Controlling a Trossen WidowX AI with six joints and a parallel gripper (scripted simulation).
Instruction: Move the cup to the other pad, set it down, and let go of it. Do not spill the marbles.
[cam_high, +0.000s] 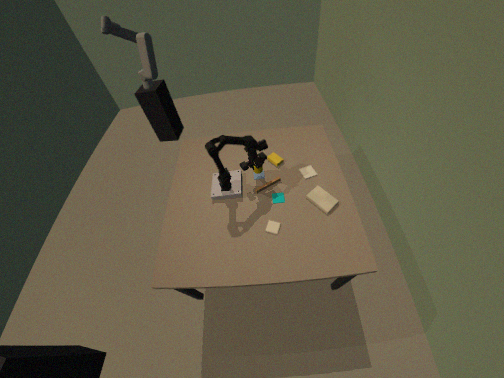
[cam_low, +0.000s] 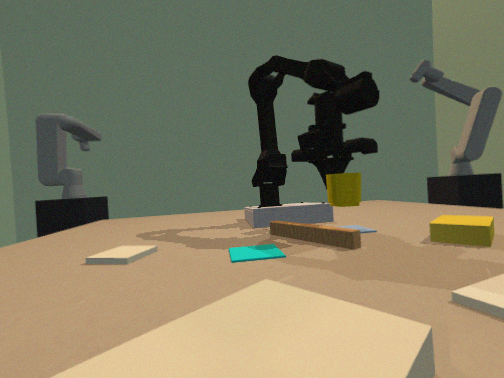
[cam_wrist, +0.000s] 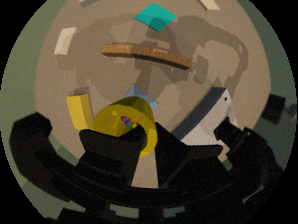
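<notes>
Now: gripper tip 160 mm short of the teal pad, 180 mm to the left of it and 100 mm above it. Round my gripper tip: pale blue pad (20 mm ahead, 20 mm to the left, 100 mm below); yellow cup (20 mm ahead, 20 mm to the left); wooden bar (90 mm ahead, 80 mm to the right, 80 mm below).
</notes>
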